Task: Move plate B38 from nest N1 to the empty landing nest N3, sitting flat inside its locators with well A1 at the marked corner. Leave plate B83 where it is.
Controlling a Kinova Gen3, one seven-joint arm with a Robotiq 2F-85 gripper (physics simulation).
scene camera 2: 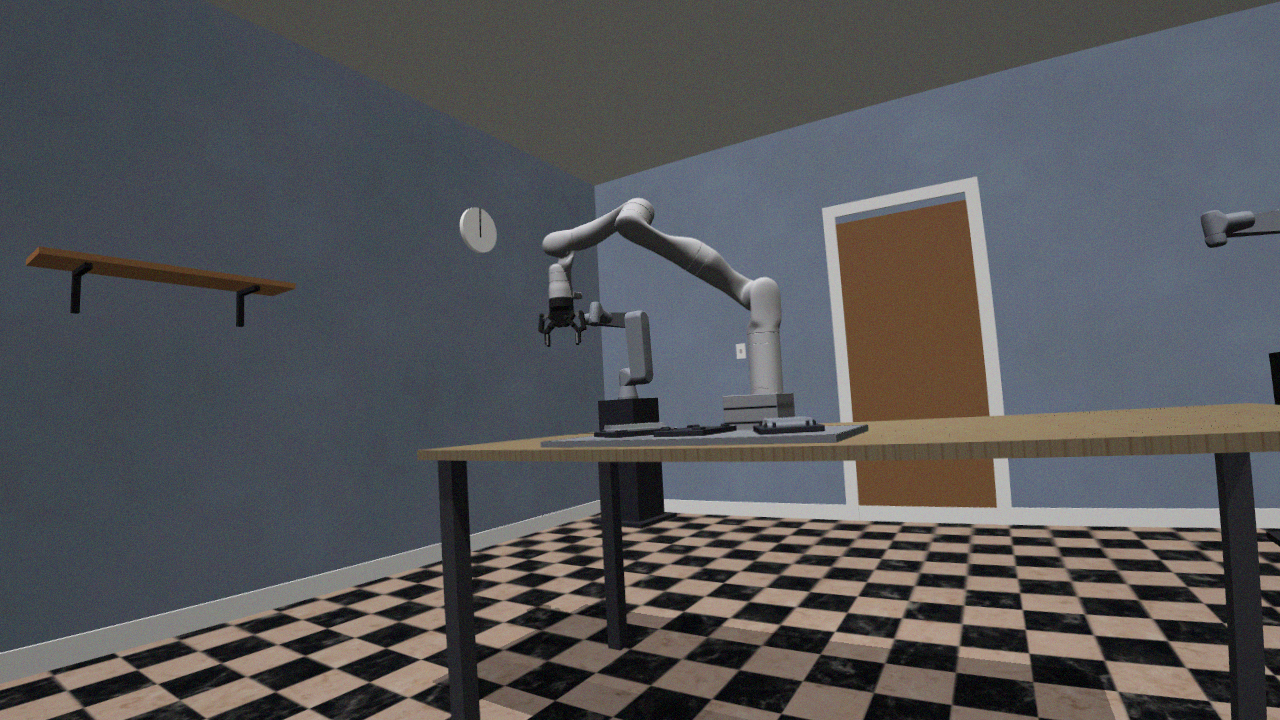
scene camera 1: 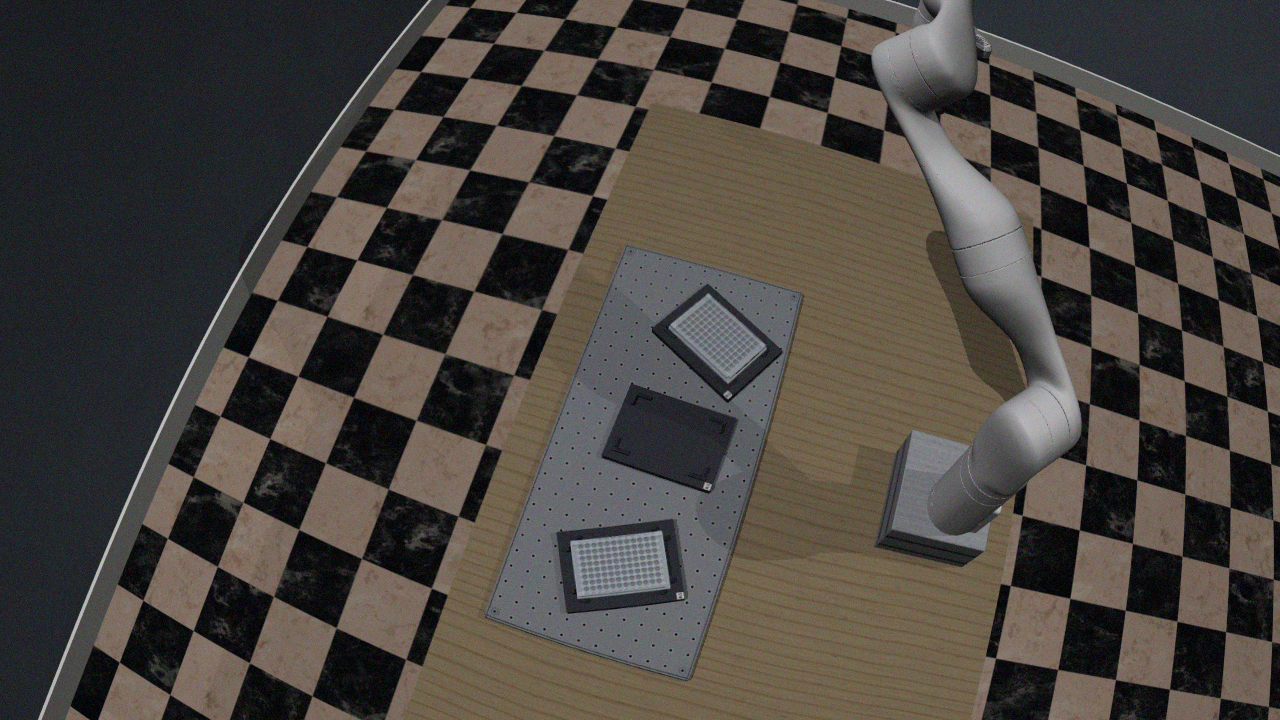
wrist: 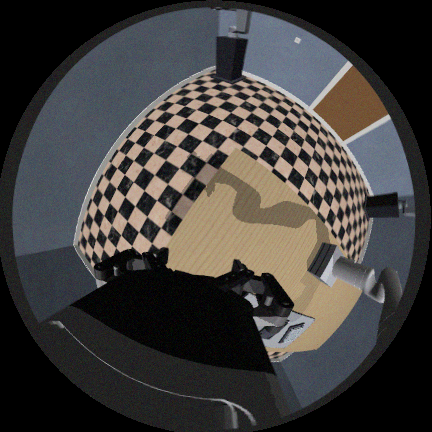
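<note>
Two pale well plates lie in dark nests. One plate [scene camera 1: 717,337] is in the upper, turned nest; the other plate [scene camera 1: 620,565] is in the lower nest. Their labels and well A1 are too small to read, so I cannot tell which is B38. The empty nest [scene camera 1: 671,438] between them shows corner locators and a small white corner tag [scene camera 1: 707,486]. My gripper [scene camera 2: 563,342] [wrist: 199,260] is open and empty, pointing down high above the table, beyond the upper-nest end of the board; its fingers do not show clearly in scene camera 1.
The nests sit on a grey perforated board [scene camera 1: 546,501] [scene camera 2: 836,436] on the wooden table [scene camera 1: 832,376] [scene camera 2: 1029,429] [wrist: 215,235]. My arm's base block [scene camera 1: 921,474] [scene camera 2: 759,407] [wrist: 324,262] stands beside the board. Another arm [scene camera 2: 637,349] stands behind the table, beyond my gripper in scene camera 2.
</note>
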